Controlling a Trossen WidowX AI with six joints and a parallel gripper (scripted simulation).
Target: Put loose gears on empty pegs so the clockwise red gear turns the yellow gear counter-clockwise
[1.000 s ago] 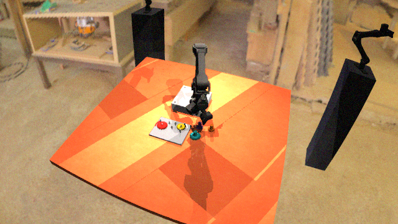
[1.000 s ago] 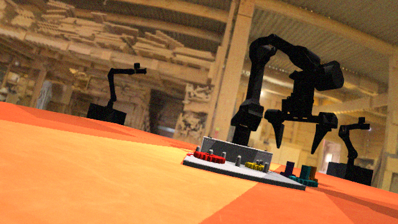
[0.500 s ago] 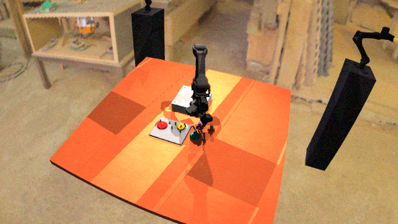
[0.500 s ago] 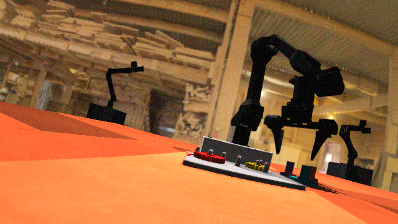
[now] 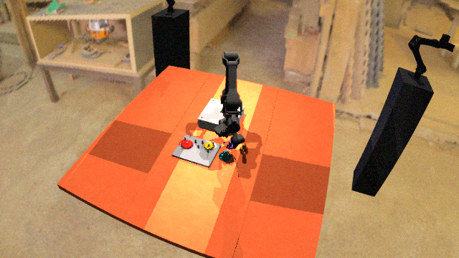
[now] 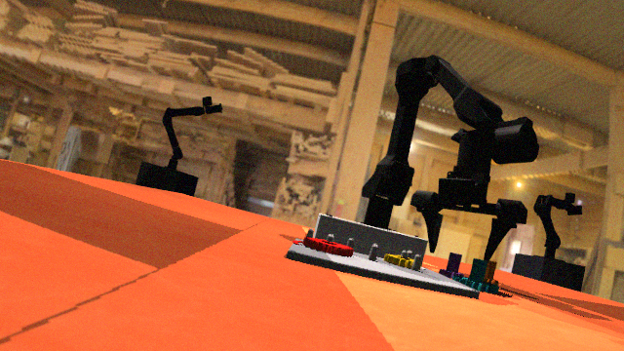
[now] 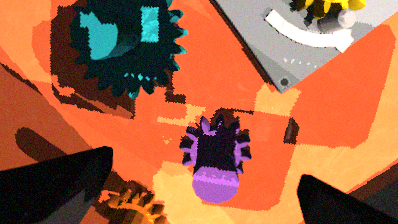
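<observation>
The purple gear is 2 cm below my gripper tip. The rest, counted from my gripper tip: yellow gear: 5 cm ahead, 10 cm to the right, 2 cm below; orange gear: 2 cm behind, 7 cm to the left, 2 cm below; cyan gear: 8 cm ahead, 2 cm below.
</observation>
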